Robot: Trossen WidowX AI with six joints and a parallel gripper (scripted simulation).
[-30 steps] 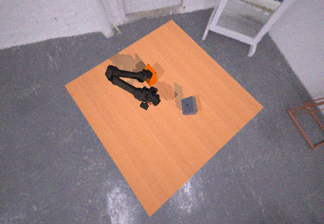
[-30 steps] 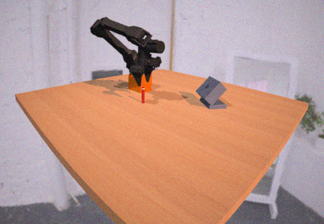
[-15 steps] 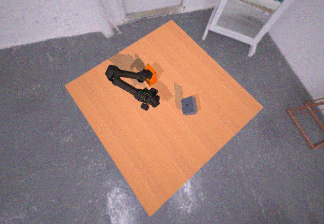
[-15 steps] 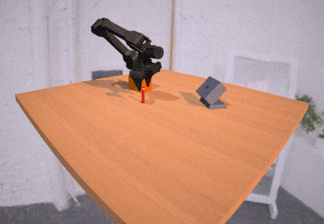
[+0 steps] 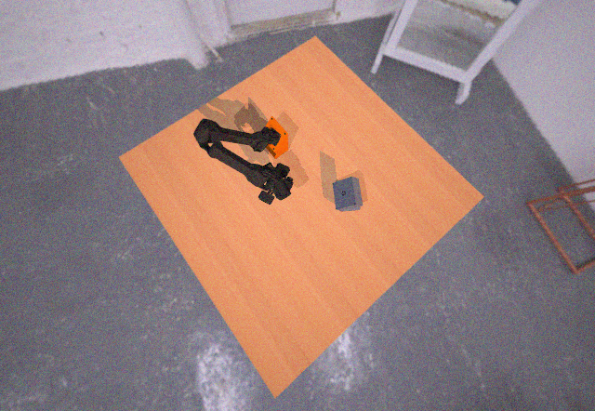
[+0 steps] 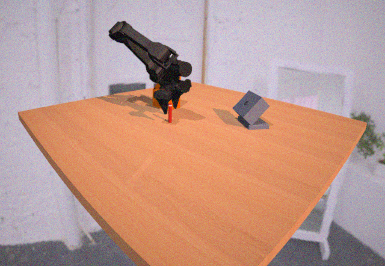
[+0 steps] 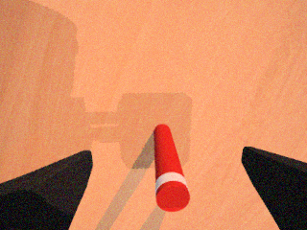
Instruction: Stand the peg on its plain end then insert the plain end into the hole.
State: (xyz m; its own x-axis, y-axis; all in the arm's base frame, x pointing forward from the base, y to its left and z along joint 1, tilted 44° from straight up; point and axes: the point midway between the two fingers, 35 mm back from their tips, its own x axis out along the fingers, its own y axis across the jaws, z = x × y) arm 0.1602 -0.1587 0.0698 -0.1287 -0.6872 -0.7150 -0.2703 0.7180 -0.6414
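My gripper tip is now 1 cm below the peg. The rest, counted from my gripper tip: sloped panel (26 cm ahead, 20 cm to the left, 3 cm above); then grey foot (28 cm ahead, 22 cm to the left, 4 cm below).
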